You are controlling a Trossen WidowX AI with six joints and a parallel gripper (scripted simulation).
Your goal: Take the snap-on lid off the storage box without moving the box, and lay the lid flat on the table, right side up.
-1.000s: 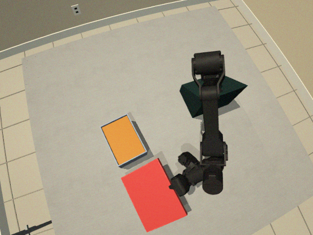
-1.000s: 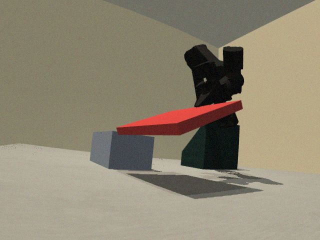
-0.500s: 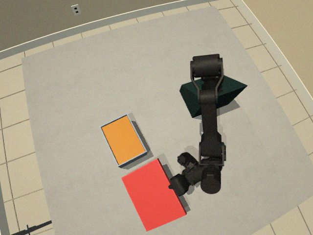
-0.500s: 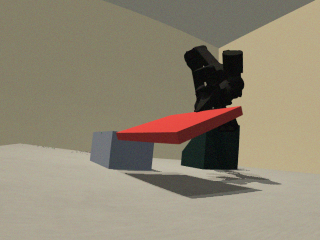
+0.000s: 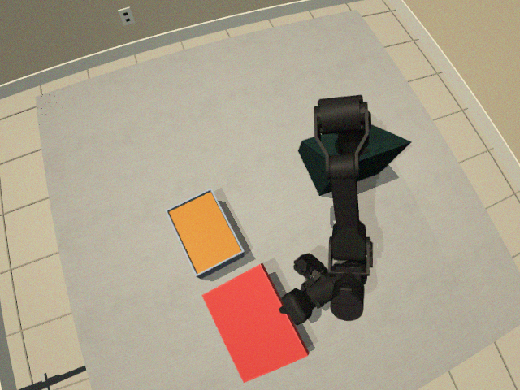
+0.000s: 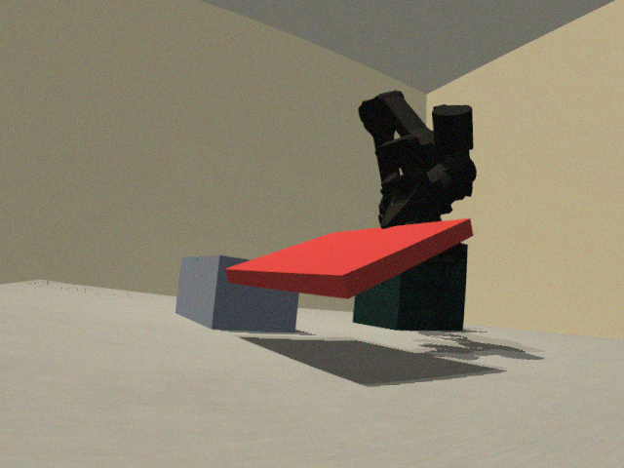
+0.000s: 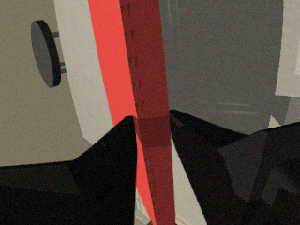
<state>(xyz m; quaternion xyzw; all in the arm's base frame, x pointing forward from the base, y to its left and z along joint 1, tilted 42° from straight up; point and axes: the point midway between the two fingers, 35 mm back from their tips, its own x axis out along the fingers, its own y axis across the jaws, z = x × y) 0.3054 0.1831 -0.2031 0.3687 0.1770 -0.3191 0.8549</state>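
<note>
My gripper tip is 7 cm short of the red lid and 3 cm above it. From my gripper tip the other things lie so: grey-blue storage box (25 cm to the right, 10 cm ahead, 9 cm below).
</note>
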